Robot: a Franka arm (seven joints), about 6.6 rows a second.
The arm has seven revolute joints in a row. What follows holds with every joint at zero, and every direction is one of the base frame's.
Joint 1 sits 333 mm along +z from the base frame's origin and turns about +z.
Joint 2 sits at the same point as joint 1 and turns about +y.
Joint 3 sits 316 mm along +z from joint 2 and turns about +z.
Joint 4 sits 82.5 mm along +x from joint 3 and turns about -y.
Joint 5 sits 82.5 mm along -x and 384 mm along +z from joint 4 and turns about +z.
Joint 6 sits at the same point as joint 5 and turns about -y.
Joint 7 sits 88 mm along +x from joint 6 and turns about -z.
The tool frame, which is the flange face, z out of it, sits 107 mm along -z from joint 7; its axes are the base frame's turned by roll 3.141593, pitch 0 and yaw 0 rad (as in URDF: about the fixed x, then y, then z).
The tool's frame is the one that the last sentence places.
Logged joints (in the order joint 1, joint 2, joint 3, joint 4, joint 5, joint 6, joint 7), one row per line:
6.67 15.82 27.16 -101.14 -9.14 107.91 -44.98
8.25 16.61 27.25 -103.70 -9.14 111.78 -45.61
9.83 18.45 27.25 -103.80 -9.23 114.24 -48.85
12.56 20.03 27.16 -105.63 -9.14 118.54 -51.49
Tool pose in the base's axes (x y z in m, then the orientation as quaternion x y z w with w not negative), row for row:
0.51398 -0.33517 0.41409 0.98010 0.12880 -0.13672 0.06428
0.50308 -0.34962 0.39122 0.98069 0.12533 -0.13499 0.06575
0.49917 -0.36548 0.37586 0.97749 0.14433 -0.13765 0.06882
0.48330 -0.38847 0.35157 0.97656 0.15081 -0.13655 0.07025
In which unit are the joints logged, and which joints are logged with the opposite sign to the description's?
The joints are logged in degrees. Opposite sign: joint 1, joint 3.
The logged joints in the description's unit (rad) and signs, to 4 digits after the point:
-0.1164 0.2761 -0.4740 -1.7652 -0.1595 1.8834 -0.7850
-0.1440 0.2899 -0.4756 -1.8099 -0.1595 1.9509 -0.7960
-0.1716 0.3220 -0.4756 -1.8117 -0.1611 1.9939 -0.8526
-0.2192 0.3496 -0.4740 -1.8436 -0.1595 2.0689 -0.8987

